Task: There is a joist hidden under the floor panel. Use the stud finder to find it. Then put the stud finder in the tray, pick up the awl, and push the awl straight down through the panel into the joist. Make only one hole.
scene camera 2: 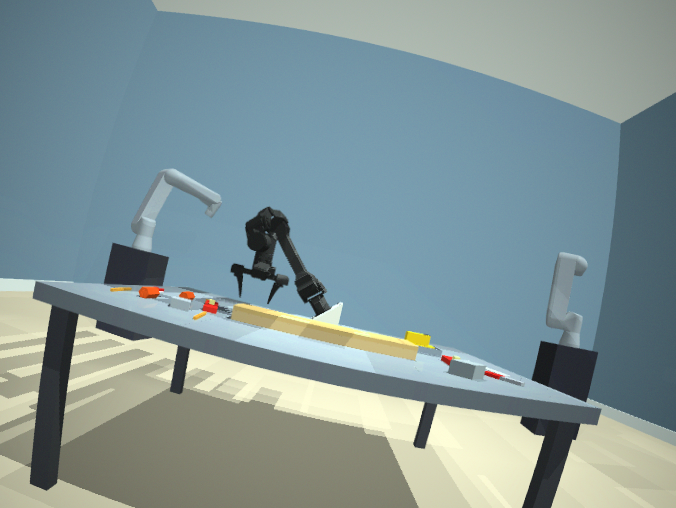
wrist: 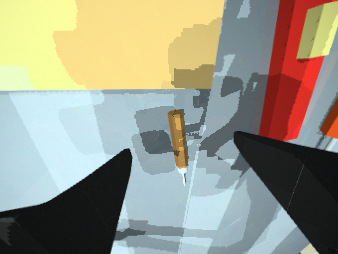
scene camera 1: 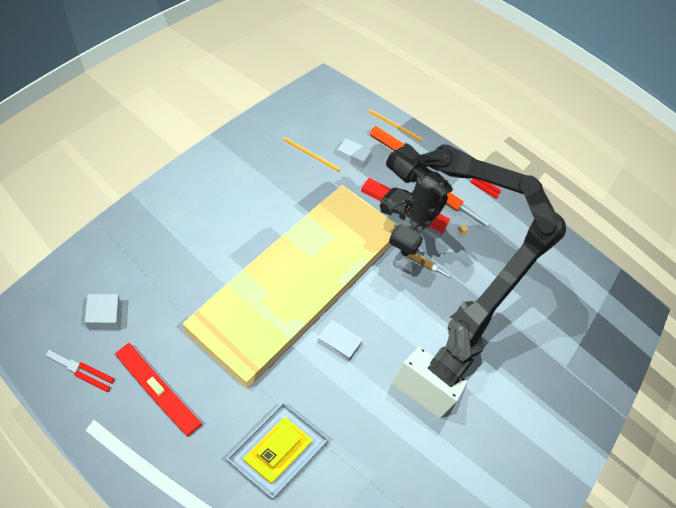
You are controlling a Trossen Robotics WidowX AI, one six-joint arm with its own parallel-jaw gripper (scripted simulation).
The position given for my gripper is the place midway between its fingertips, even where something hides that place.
Observation:
My gripper (scene camera 1: 412, 241) is open, holding nothing. Further things: a yellow stud finder (scene camera 1: 285, 442), an awl (wrist: 175, 117) and a red level (scene camera 1: 166, 399).
My gripper shows as well in scene camera 2 (scene camera 2: 253, 300) and in the wrist view (wrist: 182, 144). The wrist view does not show the yellow stud finder: it is out of frame.

